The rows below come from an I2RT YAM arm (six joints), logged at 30 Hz.
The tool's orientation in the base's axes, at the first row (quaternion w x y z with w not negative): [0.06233 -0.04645 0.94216 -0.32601]
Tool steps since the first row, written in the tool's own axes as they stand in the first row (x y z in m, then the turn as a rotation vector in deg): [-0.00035 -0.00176 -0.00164 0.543 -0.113 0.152]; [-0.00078 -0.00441 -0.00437 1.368 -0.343 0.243]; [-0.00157 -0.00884 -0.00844 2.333 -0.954 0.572]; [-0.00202 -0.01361 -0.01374 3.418 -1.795 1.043]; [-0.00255 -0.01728 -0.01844 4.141 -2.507 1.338]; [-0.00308 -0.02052 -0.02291 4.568 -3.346 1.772]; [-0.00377 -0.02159 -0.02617 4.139 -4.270 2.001]
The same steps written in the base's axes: [0.00019 -0.00034 0.00240 -0.509 -0.251 -0.096]; [0.00033 -0.00069 0.00621 -1.299 -0.592 -0.096]; [0.00072 -0.00159 0.01220 -2.176 -1.394 -0.058]; [0.00060 -0.00204 0.01933 -3.138 -2.478 0.002]; [0.00061 -0.00198 0.02531 -3.776 -3.308 0.150]; [0.00062 -0.00173 0.03086 -4.094 -4.284 0.295]; [0.00087 -0.00050 0.03412 -3.593 -5.092 0.727]
